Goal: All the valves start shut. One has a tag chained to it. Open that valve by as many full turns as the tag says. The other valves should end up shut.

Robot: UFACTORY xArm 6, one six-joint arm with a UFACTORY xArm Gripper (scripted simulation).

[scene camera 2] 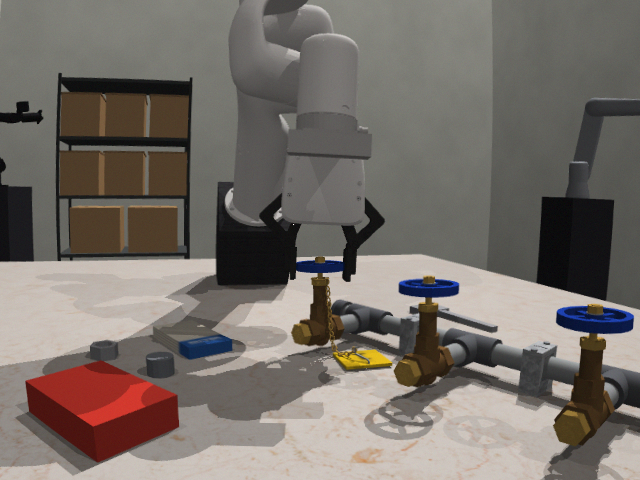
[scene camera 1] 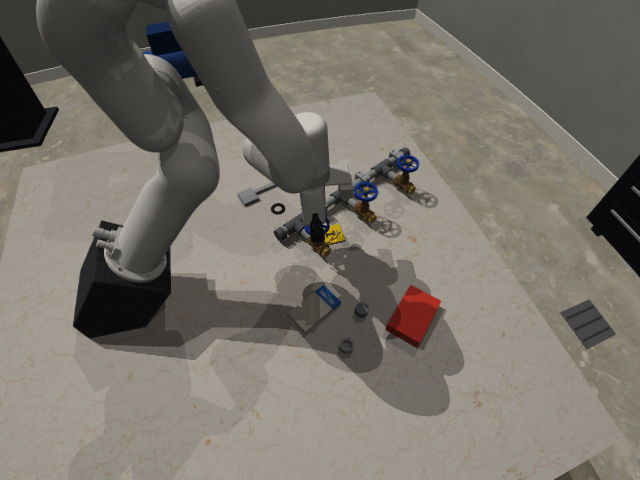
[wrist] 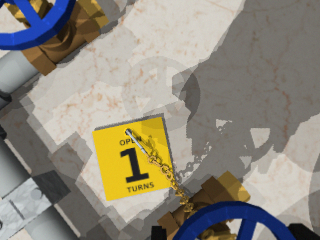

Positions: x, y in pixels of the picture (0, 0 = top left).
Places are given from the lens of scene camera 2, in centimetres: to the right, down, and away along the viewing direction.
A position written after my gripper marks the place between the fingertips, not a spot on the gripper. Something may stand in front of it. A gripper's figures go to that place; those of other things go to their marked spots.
my gripper [scene camera 2: 319, 279]: 0, 5, 59
red block [scene camera 2: 102, 410]: -17, 13, 34
blue-labelled grey pack [scene camera 2: 192, 340]: -16, 12, 57
yellow tag [scene camera 2: 376, 359]: 7, 14, 56
The marked spots on the red block and the yellow tag are 32 cm apart.
